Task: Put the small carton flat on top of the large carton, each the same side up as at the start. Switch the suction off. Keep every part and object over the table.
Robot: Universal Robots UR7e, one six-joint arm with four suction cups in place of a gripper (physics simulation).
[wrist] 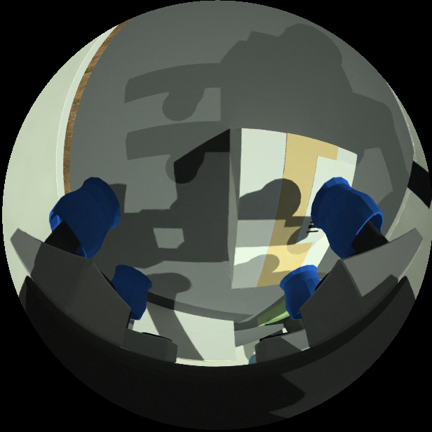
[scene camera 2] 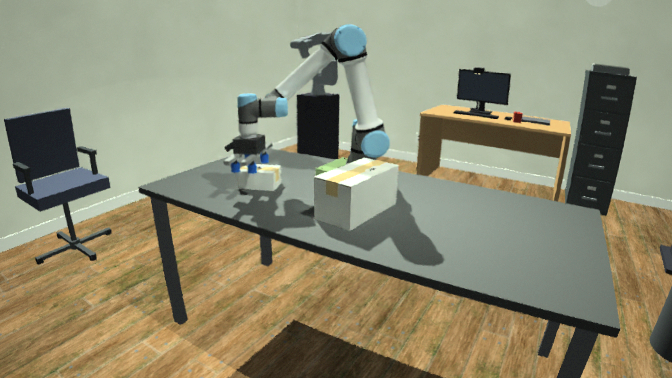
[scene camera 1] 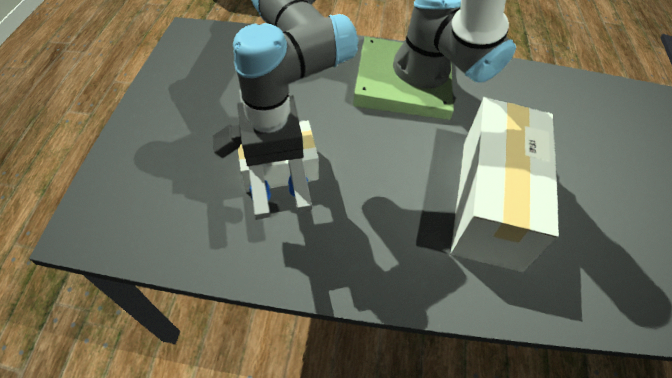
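Seen in the pictures: end effector, tool point: (scene camera 2: 250,166) (scene camera 1: 274,162); arm's base, origin of the base link: (scene camera 1: 420,69).
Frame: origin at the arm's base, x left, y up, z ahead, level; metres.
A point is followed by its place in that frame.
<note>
The small white carton (scene camera 1: 311,162) @[z 0.404, x -0.183, y 0.032 m] (scene camera 2: 270,181) @[z 0.403, x -0.182, y 0.008 m] (wrist: 262,170) stands on the table, its taped and labelled top facing up. My suction gripper (scene camera 1: 280,187) (scene camera 2: 252,166) (wrist: 216,252) hangs low over its front part. In the wrist view the two right cups are over the carton and the two left cups hang past its side. Shadows of cups fall on the carton top, apart from the cups; exact cup contact is hidden. I see nothing held. The large white carton (scene camera 1: 542,195) @[z 0.426, x 0.256, y 0.120 m] (scene camera 2: 335,200) @[z 0.504, x 0.223, y 0.057 m] (wrist: 215,340) stands on the table to the gripper's right, taped and labelled top up.
The green base plate (scene camera 1: 377,65) @[z 0.028, x -0.113, y 0.006 m] (wrist: 272,315) carries the arm behind and between the two cartons. The dark table (scene camera 1: 165,240) @[z 0.624, x -0.428, y -0.034 m] (scene camera 2: 500,235) @[z 0.235, x 0.709, y -0.034 m] ends at a front edge near the gripper side. A chair (scene camera 2: 45,145), a desk (scene camera 2: 500,130) and a cabinet (scene camera 2: 600,140) stand beyond the table.
</note>
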